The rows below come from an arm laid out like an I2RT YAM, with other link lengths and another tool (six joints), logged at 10 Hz.
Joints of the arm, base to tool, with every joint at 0 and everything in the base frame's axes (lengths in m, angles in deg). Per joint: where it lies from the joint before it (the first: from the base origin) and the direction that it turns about. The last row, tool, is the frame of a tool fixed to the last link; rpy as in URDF.
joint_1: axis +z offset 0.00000 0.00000 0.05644
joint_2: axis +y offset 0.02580 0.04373 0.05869
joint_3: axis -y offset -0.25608 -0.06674 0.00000
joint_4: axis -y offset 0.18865 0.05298 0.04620
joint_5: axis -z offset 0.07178 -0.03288 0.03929
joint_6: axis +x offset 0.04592 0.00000 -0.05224
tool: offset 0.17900 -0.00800 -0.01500 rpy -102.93 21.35 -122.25
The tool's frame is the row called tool.
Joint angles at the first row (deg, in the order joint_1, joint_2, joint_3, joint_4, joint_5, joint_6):
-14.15, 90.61, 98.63, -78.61, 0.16, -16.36
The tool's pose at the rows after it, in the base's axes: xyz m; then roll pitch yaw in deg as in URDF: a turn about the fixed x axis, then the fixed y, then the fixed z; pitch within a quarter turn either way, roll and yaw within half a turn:
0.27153 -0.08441 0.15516 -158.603 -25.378 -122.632
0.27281 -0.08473 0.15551 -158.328 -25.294 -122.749
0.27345 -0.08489 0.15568 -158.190 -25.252 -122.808
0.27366 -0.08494 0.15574 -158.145 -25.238 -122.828
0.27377 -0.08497 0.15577 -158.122 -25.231 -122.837
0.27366 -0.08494 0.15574 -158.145 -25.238 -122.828
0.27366 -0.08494 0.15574 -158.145 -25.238 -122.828
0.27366 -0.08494 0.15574 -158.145 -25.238 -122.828
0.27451 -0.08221 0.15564 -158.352 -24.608 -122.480
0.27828 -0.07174 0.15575 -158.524 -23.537 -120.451
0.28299 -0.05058 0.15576 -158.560 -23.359 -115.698
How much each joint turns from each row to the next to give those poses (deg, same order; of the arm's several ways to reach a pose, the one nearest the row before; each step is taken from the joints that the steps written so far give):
0.00, 0.00, 0.00, 0.02, 0.00, 0.00
0.00, 0.00, 0.00, 0.26, 0.00, 0.00
0.00, 0.00, 0.00, 0.14, 0.00, 0.00
0.00, 0.00, 0.00, 0.04, 0.00, 0.00
0.00, 0.00, 0.00, 0.02, 0.00, 0.00
0.00, 0.00, 0.00, -0.02, 0.00, 0.00
0.00, 0.00, 0.00, 0.00, 0.00, 0.00
0.00, 0.00, 0.00, 0.00, 0.00, 0.00
0.02, 0.00, 0.00, 0.02, -0.70, 0.00
1.24, 0.00, 0.00, 0.18, -1.24, -0.31
4.03, 0.00, 0.00, 0.00, -0.42, -0.61

